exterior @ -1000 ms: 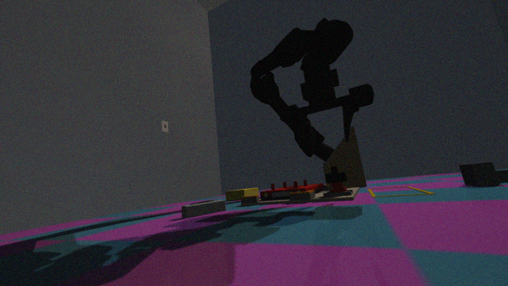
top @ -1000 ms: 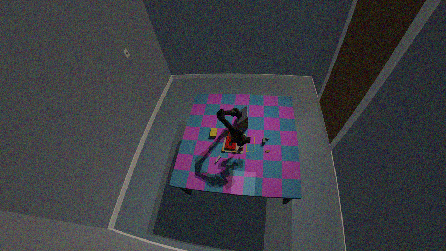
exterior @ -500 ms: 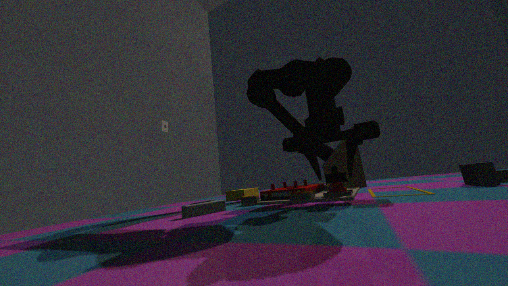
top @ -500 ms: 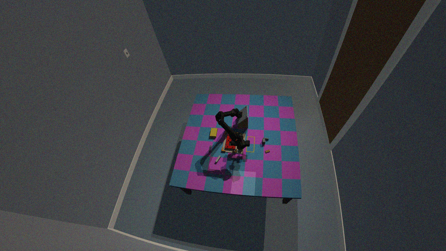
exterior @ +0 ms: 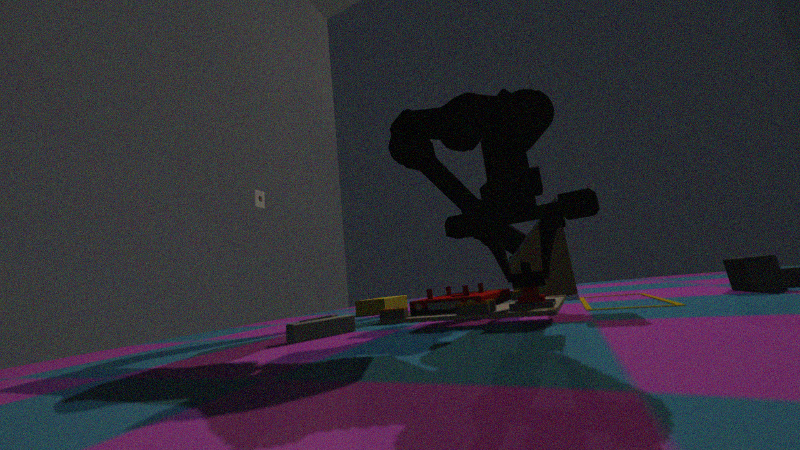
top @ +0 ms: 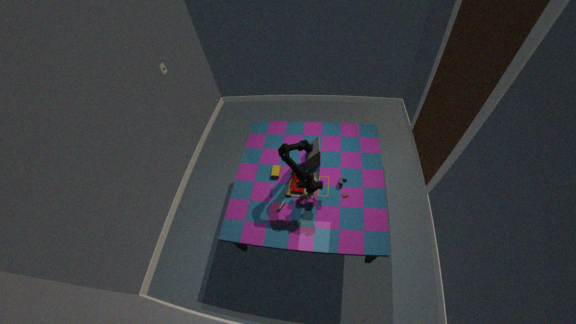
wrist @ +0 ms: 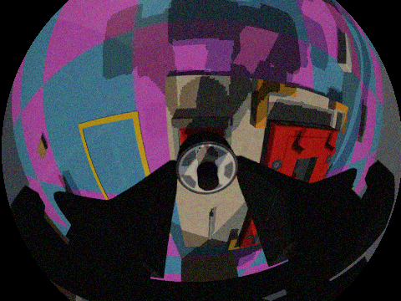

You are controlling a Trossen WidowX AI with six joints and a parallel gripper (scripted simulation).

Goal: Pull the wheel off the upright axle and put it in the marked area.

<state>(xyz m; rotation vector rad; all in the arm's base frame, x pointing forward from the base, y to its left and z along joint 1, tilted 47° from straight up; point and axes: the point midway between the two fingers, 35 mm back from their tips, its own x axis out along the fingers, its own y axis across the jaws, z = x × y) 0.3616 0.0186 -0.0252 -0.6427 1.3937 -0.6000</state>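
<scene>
Now: the wheel right at my gripper tip. Also, from my gripper tip: grey block 90 mm behind, 240 mm to the left, 20 mm below; then axle right at my gripper tip; then grey bar 150 mm ahead, 220 mm to the right, 30 mm below.
</scene>
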